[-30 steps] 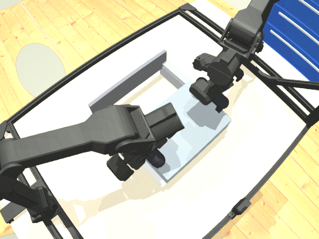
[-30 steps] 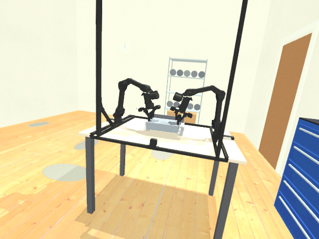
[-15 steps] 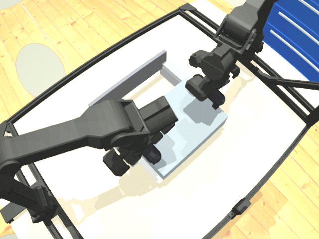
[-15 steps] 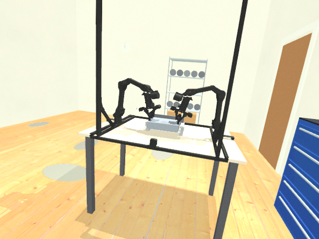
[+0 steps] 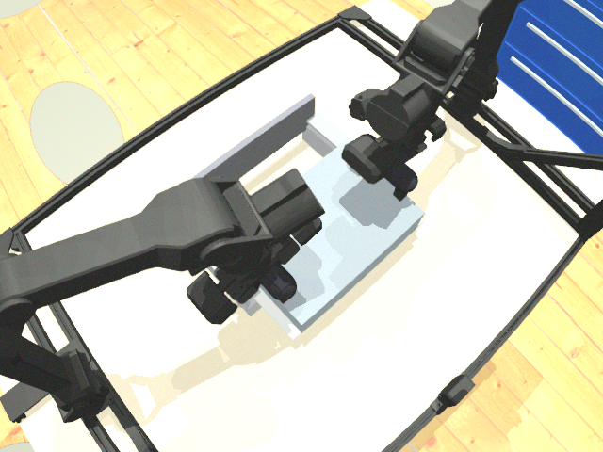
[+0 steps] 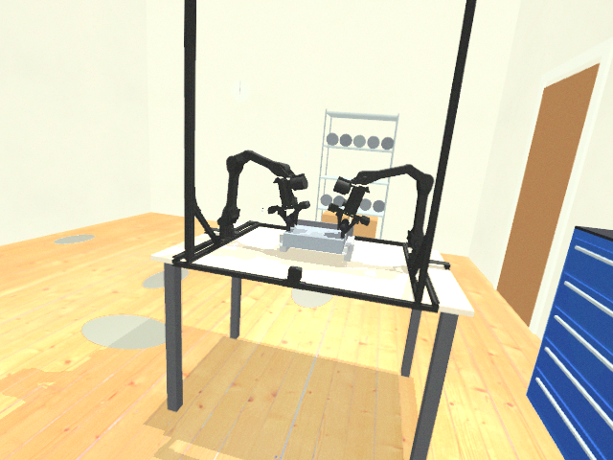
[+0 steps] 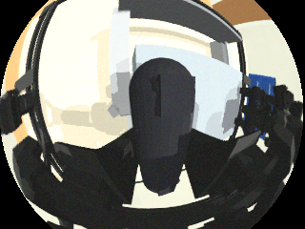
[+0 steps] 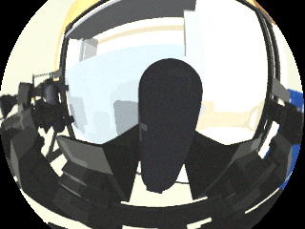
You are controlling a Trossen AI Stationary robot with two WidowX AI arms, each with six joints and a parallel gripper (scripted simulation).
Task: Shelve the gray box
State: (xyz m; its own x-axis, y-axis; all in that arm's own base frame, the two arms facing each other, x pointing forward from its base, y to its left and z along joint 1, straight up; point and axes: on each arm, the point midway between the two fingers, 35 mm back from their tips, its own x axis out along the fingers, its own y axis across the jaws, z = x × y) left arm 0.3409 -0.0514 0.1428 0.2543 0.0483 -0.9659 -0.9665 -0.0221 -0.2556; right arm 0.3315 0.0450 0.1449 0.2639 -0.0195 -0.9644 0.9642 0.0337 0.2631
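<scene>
Now: the gray box 120 mm to the left of my right hand and 50 mm below it. From my right hand the other things lie so: dark back wall (190 mm ahead, 130 mm to the left, 80 mm below).
My left hand is 120 mm to the left of the gray box and 50 mm above it. Also, from my left hand: dark back wall: 200 mm ahead, 120 mm to the right, 80 mm below.
</scene>
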